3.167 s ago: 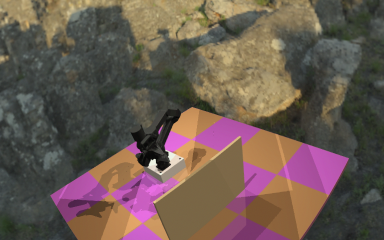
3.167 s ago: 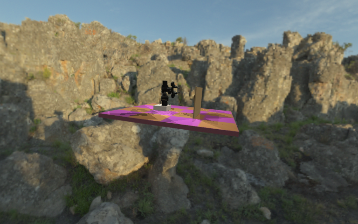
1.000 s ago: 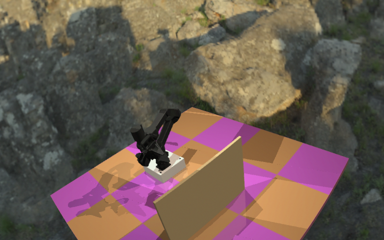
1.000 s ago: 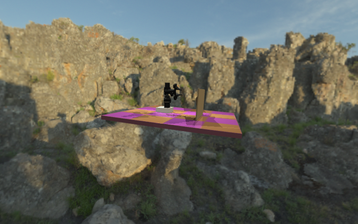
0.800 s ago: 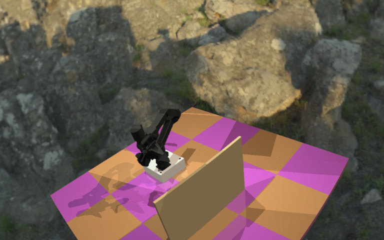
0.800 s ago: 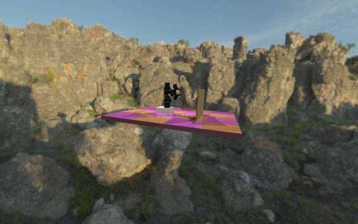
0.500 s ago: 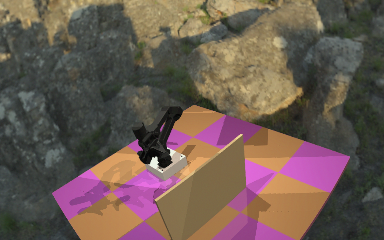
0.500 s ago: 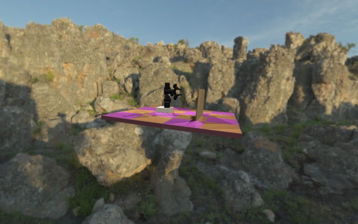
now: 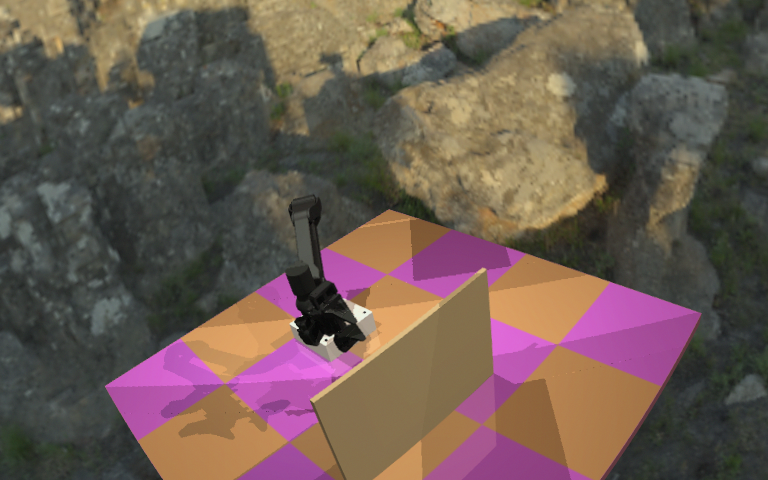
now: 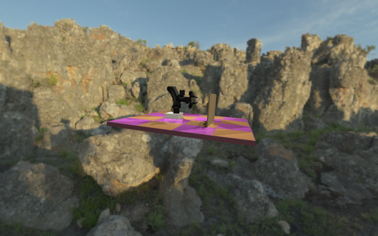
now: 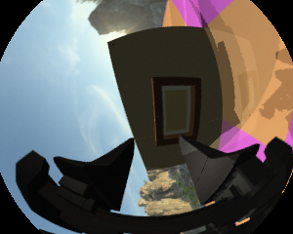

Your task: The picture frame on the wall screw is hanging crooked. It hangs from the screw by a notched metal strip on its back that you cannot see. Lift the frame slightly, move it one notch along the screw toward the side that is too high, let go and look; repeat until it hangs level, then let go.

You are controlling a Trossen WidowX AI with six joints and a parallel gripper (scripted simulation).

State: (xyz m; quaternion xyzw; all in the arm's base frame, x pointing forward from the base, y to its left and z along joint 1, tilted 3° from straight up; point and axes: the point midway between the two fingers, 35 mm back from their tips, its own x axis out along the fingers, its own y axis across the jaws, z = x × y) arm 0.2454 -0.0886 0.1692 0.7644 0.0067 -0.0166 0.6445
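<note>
The picture frame is 14 cm ahead of my gripper tip, 1 cm to the left of it and 6 cm below it. The rest, counted from my gripper tip: wall panel 15 cm ahead, 8 cm below.
</note>
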